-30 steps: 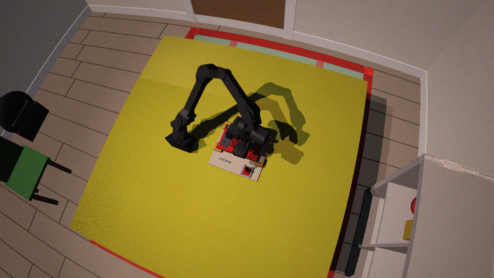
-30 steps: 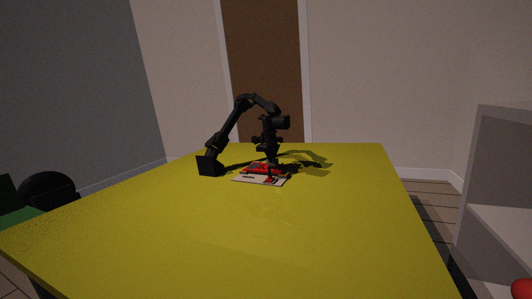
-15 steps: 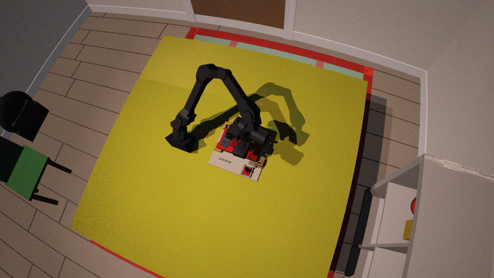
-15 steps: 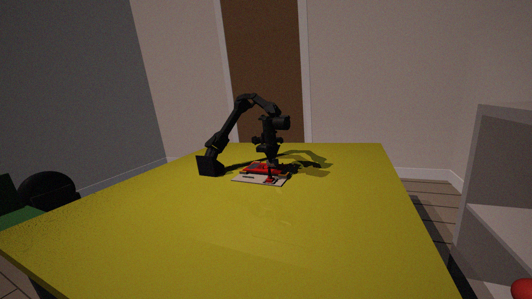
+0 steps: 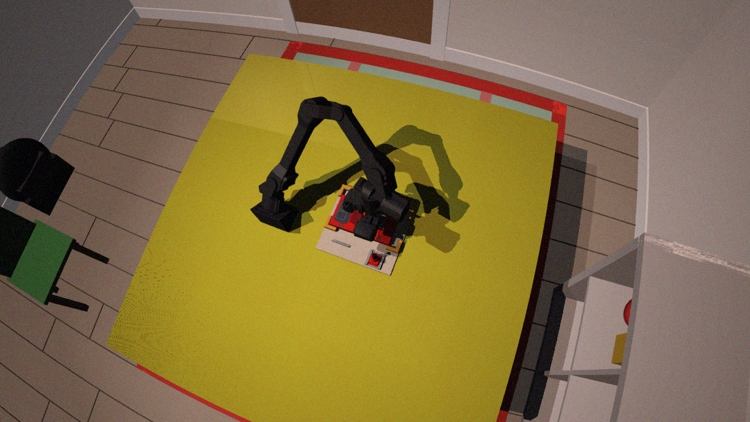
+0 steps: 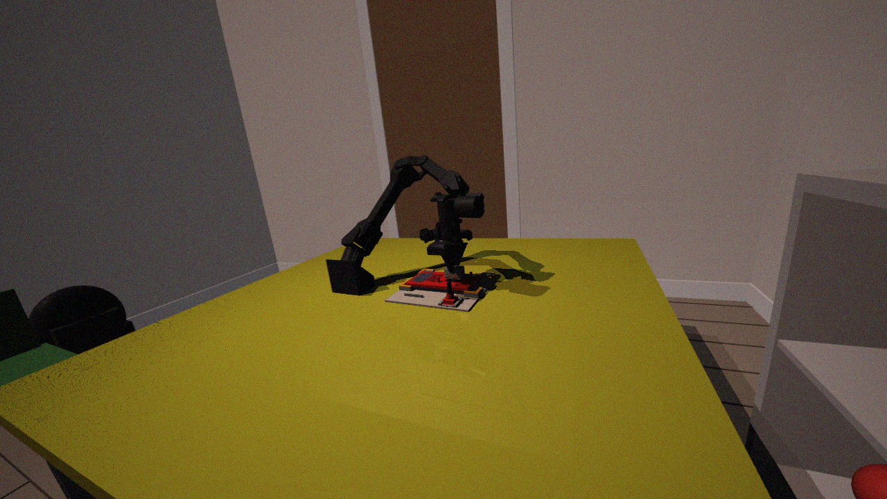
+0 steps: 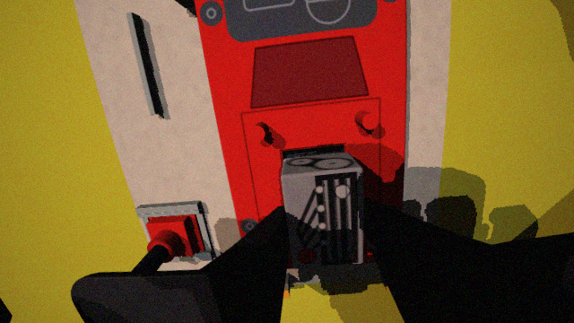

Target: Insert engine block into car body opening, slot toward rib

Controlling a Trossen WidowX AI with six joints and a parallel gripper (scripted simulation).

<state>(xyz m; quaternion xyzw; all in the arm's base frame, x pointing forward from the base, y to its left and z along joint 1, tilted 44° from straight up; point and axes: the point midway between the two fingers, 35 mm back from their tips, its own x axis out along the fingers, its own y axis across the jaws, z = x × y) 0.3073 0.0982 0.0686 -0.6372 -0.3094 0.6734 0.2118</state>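
Right now my gripper tip is 20 mm past the beige base plate, 10 mm to the left of it and 40 mm above it. Also, from my gripper tip: engine block 10 mm below.
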